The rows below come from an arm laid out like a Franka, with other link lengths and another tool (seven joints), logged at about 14 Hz.
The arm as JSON. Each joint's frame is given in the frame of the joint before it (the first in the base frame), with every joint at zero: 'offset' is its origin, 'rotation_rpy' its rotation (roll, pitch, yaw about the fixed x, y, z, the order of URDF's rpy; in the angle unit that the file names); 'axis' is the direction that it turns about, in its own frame. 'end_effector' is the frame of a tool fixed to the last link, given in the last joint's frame.
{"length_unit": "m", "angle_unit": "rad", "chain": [
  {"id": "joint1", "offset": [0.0, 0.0, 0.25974], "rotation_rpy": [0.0, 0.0, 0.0], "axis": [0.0, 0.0, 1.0]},
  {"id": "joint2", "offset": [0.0, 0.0, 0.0], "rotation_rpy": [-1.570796, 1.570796, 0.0], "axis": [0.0, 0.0, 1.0]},
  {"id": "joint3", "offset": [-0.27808, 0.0, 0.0], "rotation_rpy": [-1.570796, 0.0, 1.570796], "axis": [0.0, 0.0, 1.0]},
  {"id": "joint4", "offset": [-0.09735, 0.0, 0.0], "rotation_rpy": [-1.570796, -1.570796, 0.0], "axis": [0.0, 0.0, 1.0]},
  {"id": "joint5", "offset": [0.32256, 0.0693, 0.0], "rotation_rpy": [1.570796, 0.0, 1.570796], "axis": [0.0, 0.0, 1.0]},
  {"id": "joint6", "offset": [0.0, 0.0, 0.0], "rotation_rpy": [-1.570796, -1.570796, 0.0], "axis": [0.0, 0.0, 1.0]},
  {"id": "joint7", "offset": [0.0, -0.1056, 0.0], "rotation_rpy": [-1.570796, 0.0, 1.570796], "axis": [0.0, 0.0, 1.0]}
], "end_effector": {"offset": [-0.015, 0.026, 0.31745], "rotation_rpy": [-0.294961, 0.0, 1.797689]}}
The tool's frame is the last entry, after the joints.
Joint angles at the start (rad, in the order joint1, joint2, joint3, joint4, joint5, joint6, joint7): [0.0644 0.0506 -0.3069 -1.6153 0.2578 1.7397 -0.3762]
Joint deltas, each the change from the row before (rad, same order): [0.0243 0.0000 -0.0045 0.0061 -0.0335 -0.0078 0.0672]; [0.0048 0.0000 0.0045 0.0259 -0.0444 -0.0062 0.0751]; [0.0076 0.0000 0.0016 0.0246 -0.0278 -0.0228 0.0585]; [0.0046 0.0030 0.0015 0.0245 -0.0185 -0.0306 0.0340]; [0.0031 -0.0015 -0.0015 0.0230 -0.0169 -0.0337 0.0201]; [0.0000 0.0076 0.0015 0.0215 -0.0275 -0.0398 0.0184]
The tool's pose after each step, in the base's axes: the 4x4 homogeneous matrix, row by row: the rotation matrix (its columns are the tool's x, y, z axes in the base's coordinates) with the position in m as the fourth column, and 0 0 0 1 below. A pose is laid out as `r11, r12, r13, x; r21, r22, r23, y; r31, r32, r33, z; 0, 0, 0, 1`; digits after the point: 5 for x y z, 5 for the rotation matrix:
0.15456, 0.90352, 0.39971, 0.58120; 0.96754, -0.22029, 0.12383, -0.03441; 0.19994, 0.36760, -0.90824, 0.27814; 0, 0, 0, 1
0.21240, 0.89011, 0.40322, 0.58506; 0.96351, -0.25955, 0.06543, -0.04299; 0.16290, 0.37461, -0.91276, 0.28575; 0, 0, 0, 1
0.25560, 0.88234, 0.39515, 0.58439; 0.95644, -0.29041, 0.02981, -0.04548; 0.14106, 0.37031, -0.91813, 0.29211; 0, 0, 0, 1
0.27944, 0.88140, 0.38086, 0.58120; 0.95210, -0.30567, 0.00884, -0.04636; 0.12422, 0.36015, -0.92459, 0.29629; 0, 0, 0, 1
0.29459, 0.88194, 0.36796, 0.57595; 0.94945, -0.31381, -0.00796, -0.04911; 0.10845, 0.35171, -0.92981, 0.30207; 0, 0, 0, 1
0.31035, 0.88861, 0.33771, 0.56808; 0.94749, -0.31798, -0.03402, -0.05482; 0.07715, 0.33054, -0.94063, 0.30070; 0, 0, 0, 1

